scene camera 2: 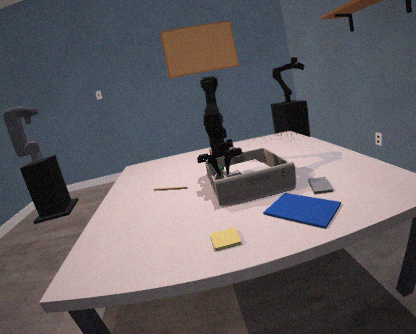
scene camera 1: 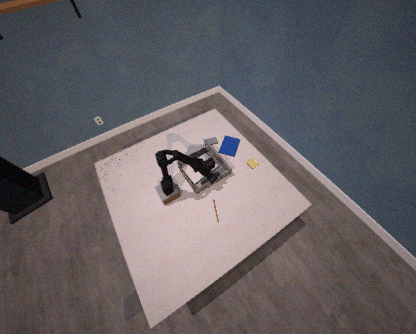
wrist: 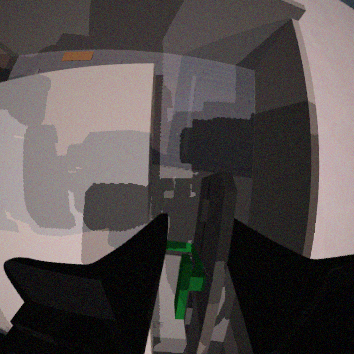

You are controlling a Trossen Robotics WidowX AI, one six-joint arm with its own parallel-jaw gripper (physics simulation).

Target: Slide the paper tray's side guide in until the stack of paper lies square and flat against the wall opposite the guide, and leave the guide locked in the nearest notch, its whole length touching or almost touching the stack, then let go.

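Seen in the pictures: gripper, between the fingertips: (scene camera 2: 224, 175) (scene camera 1: 209, 175) (wrist: 192, 219); arm's base, origin of its link: (scene camera 1: 168, 190).
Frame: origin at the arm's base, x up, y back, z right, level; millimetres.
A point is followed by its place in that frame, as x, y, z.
The grey paper tray (scene camera 1: 224, 161) {9, -480, 91} (scene camera 2: 256, 186) {-42, -500, 31} stands in the middle of the table. A white stack of paper (scene camera 1: 193, 175) {-43, -230, 1} (scene camera 2: 250, 164) {-42, -256, -61} (wrist: 105, 102) {-42, -406, 30} lies inside it, towards the wall opposite the guide. The dark side guide (wrist: 214, 218) {-14, -325, 102} stands upright near the other wall, with a strip of bare tray floor between it and the stack. A green latch tab (wrist: 187, 277) {-2, -301, 86} (scene camera 2: 222, 167) {-5, -301, 88} sits on the guide. My gripper (wrist: 192, 219) {-32, -322, 93} (scene camera 2: 222, 170) {-32, -322, 93} (scene camera 1: 211, 177) {-32, -322, 93} reaches down into the tray. Its fingers are half closed, one on each side of the guide and the latch, with a gap still showing.
A blue book (scene camera 1: 229, 146) {-75, -672, -35} (scene camera 2: 303, 209) {-75, -695, -35}, a small grey block (scene camera 1: 210, 140) {-73, -590, -203} (scene camera 2: 320, 184) {-73, -592, -193} and a yellow notepad (scene camera 1: 252, 163) {-73, -686, 227} (scene camera 2: 226, 238) {-73, -698, 225} lie beside the tray. A pencil (scene camera 1: 216, 211) {-77, -178, 329} (scene camera 2: 170, 189) {-81, -184, 320} lies on the table away from it. The arm's base (scene camera 1: 168, 192) {22, 8, 24} stands close to the tray.
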